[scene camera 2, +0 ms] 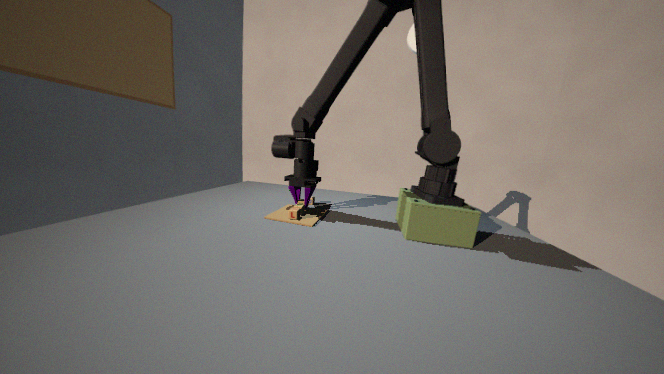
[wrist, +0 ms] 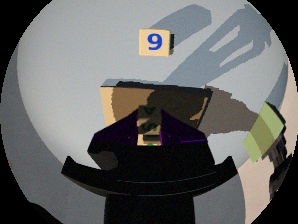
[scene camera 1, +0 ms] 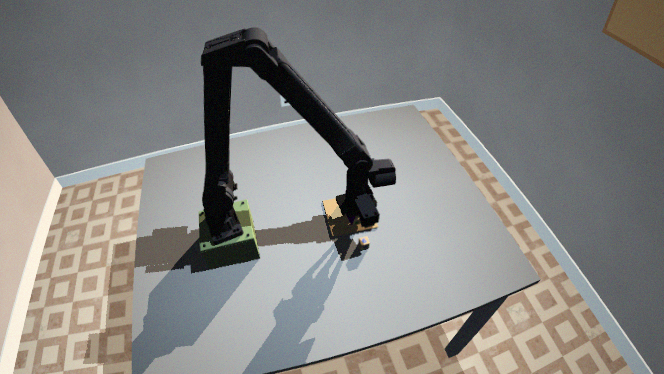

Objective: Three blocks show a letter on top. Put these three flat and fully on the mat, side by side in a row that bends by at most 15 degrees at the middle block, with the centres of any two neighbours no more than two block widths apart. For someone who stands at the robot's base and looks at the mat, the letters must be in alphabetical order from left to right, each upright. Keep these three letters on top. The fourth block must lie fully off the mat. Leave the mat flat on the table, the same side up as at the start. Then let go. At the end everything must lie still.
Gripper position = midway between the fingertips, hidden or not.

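A tan mat (scene camera 1: pixel 339 224) is visible, and the wrist view shows the mat (wrist: pixel 118 101) too. My gripper (scene camera 2: pixel 302 207) can also be seen, with the wrist view showing the gripper (wrist: pixel 149 113) as well.
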